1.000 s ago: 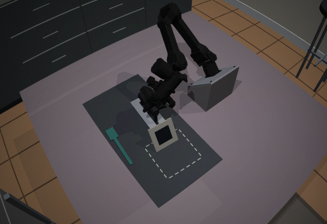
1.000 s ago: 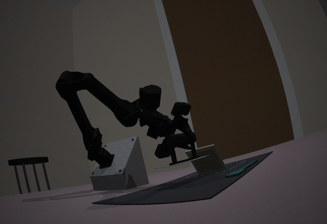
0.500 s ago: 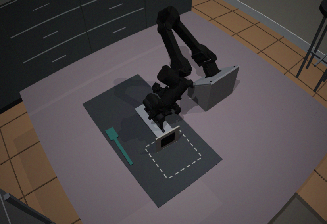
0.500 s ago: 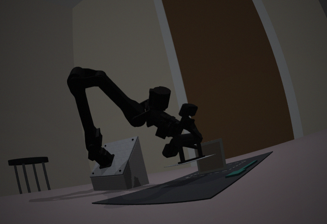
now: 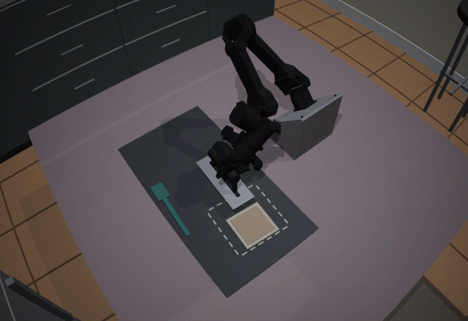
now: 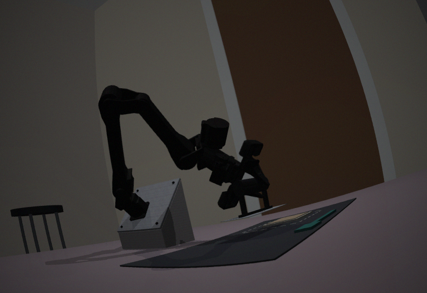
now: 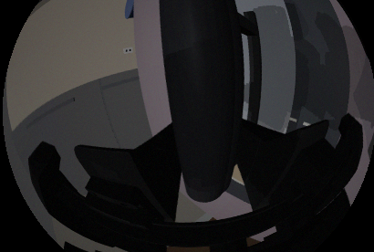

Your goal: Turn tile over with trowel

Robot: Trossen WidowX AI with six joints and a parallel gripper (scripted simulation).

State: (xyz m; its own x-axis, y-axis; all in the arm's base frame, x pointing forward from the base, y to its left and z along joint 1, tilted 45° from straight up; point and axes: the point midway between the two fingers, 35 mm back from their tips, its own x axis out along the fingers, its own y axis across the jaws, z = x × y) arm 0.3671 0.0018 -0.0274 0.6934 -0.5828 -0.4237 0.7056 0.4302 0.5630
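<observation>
Now: gripper tip 140 mm short of the teal flat tool, 100 mm above it and 90 mm to the left of it. The rest, counted from my gripper tip: dark mat: 120 mm below, 50 mm to the right; tile: 130 mm to the left, 90 mm below.
</observation>
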